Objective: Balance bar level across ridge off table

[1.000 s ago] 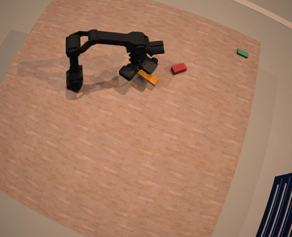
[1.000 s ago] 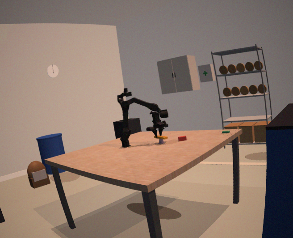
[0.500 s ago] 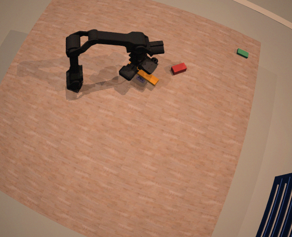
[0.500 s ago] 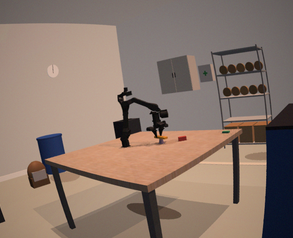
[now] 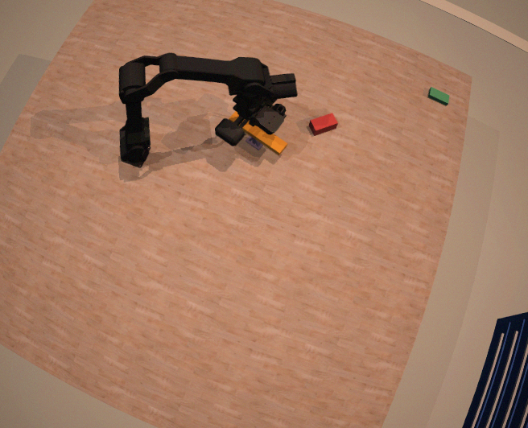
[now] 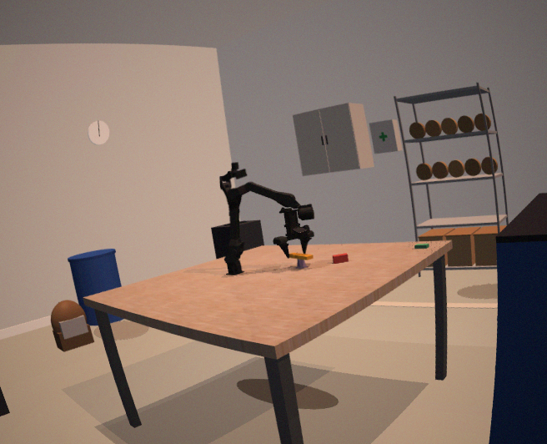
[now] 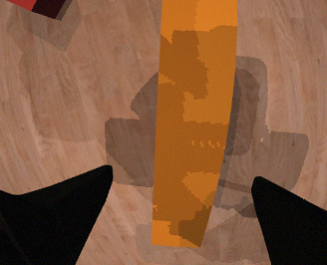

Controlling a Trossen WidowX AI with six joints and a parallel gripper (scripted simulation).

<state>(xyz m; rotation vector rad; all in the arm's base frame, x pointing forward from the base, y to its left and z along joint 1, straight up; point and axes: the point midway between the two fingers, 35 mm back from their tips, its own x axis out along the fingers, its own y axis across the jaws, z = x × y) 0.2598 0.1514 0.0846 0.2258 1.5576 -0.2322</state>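
My gripper tip is now 3 cm short of the orange bar and 1 cm to the left of it. Round my gripper tip: red block (17 cm ahead, 9 cm to the left, 3 cm below); then green block (48 cm ahead, 35 cm to the left, 4 cm below).
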